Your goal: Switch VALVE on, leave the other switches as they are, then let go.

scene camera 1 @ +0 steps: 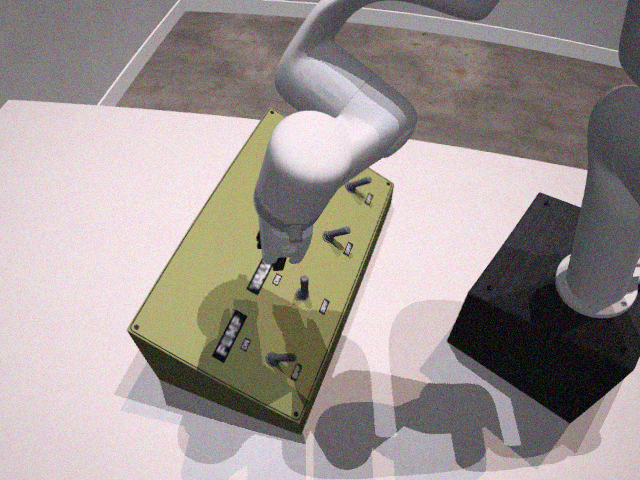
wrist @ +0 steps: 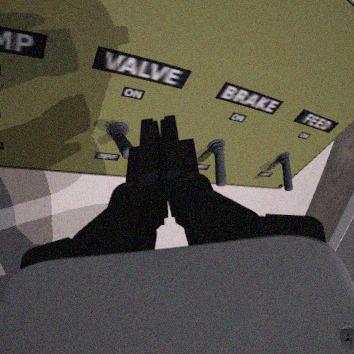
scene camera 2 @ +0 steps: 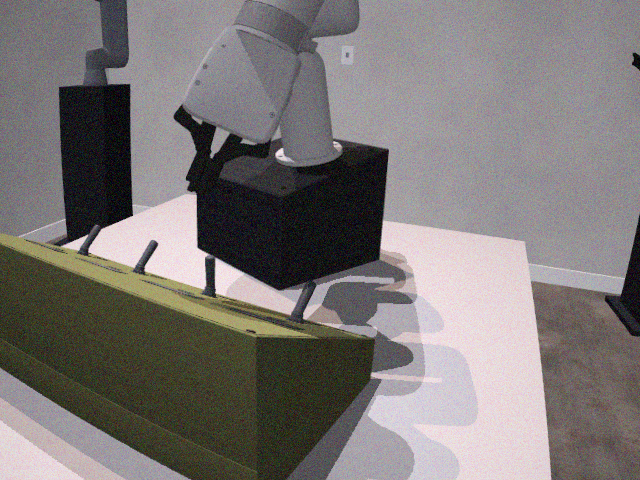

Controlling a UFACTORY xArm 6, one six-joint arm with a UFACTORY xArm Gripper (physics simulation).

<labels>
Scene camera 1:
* my gripper: 268,243
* olive switch box: 210,324
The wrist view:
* my gripper: 162,140
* olive switch box: 265,88
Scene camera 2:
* my gripper: 195,192
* olive switch box: 186,376
</labels>
